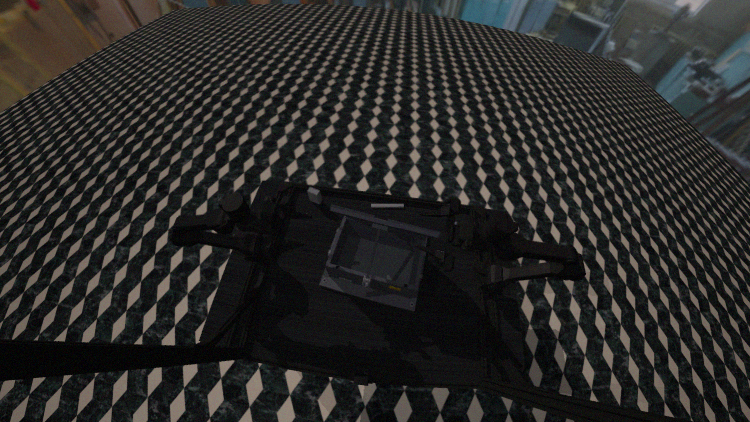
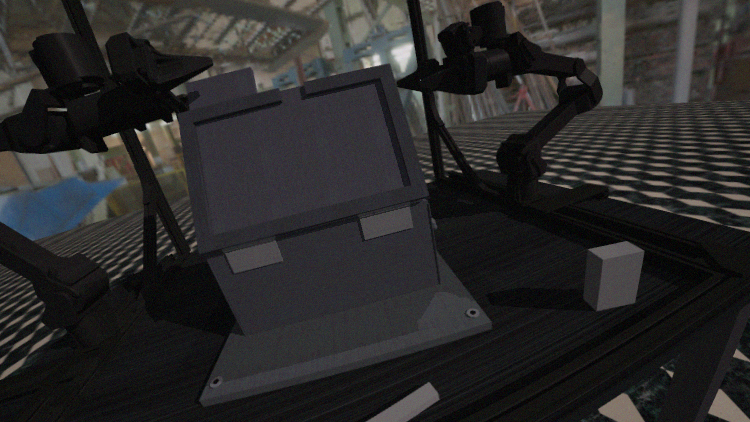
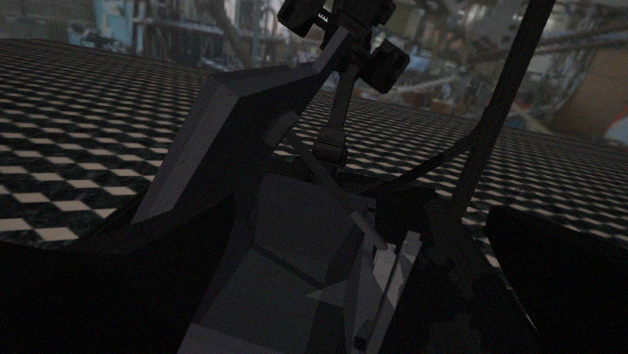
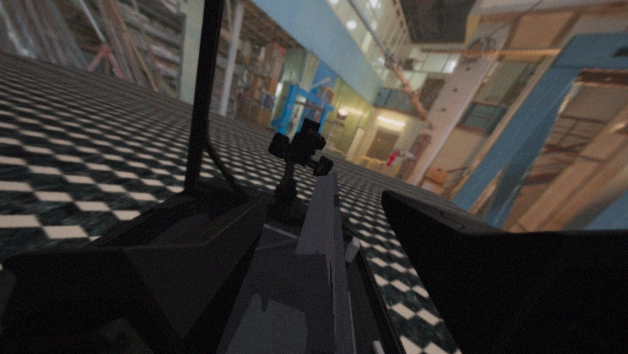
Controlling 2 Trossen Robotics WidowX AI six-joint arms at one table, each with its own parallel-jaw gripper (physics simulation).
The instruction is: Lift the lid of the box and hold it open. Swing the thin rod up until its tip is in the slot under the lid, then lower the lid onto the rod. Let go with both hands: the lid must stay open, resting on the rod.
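Pixels of known places: left gripper, fingertip midpoint: (image 1: 307,230) (image 2: 407,84) (image 3: 359,210) (image 4: 300,165); right gripper, fingertip midpoint: (image 1: 416,229) (image 2: 223,77) (image 3: 345,33) (image 4: 323,199); left arm's base at its link origin: (image 1: 261,256) (image 2: 523,197) (image 4: 279,209); right arm's base at its link origin: (image 1: 485,285) (image 2: 102,337).
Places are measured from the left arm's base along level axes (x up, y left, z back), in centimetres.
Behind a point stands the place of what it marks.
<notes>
The grey box (image 1: 369,293) {z -45.0, x -0.7, y -7.6 cm} (image 2: 331,272) {z -47.5, x 6.3, y 14.6 cm} stands mid-table on its base plate. Its lid (image 1: 386,220) {z -46.7, x 32.0, y 5.8 cm} (image 2: 298,159) {z -47.2, x 22.4, y 10.8 cm} (image 3: 190,147) {z -31.1, x 28.4, y 9.8 cm} (image 4: 319,218) {z -57.5, x 36.3, y 1.8 cm} is raised at a steep angle. The thin rod (image 3: 362,219) {z -43.5, x 18.7, y -2.8 cm} runs slanted up from the box's side to the underside of the lid. My left gripper (image 1: 277,201) (image 2: 404,84) {z -25.5, x 29.5, y 1.2 cm} is open and empty, level with the lid's end and apart from it. My right gripper (image 1: 457,228) (image 2: 182,85) (image 4: 323,199) {z -54.4, x 35.9, y 2.4 cm} is open at the lid's other end. The lid's edge shows between its spread fingers, which do not grip it.
A black frame pole (image 2: 419,63) (image 4: 204,88) {z -3.6, x 37.3, y -35.3 cm} rises behind the box. A white strip (image 1: 387,205) {z -48.3, x -0.9, y 32.5 cm} (image 2: 407,403) {z -44.0, x -0.9, y 31.9 cm} lies on the dark table beyond the hinge side. A small light block (image 1: 313,194) {z -15.6, x 5.0, y 29.5 cm} (image 4: 352,249) {z -17.5, x 3.7, y 29.6 cm} sits at the table's back edge. Checkered floor surrounds the table.
</notes>
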